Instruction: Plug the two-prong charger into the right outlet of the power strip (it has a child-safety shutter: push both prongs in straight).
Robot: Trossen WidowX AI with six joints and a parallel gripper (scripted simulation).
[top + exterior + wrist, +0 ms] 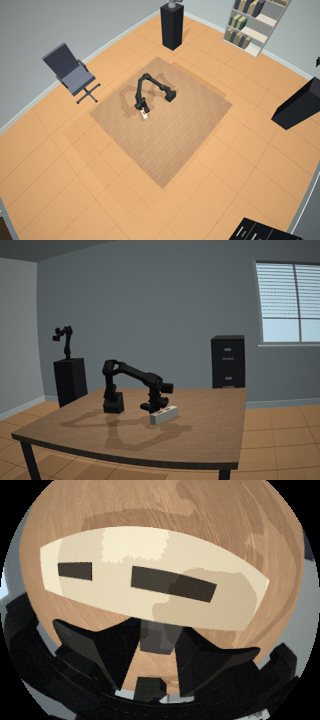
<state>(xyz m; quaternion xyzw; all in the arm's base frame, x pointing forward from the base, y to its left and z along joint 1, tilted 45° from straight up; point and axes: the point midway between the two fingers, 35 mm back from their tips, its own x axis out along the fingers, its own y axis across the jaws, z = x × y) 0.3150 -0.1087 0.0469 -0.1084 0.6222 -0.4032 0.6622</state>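
The dark charger is 20 mm ahead of my gripper tip, 10 mm to the right of it and 10 mm above it.
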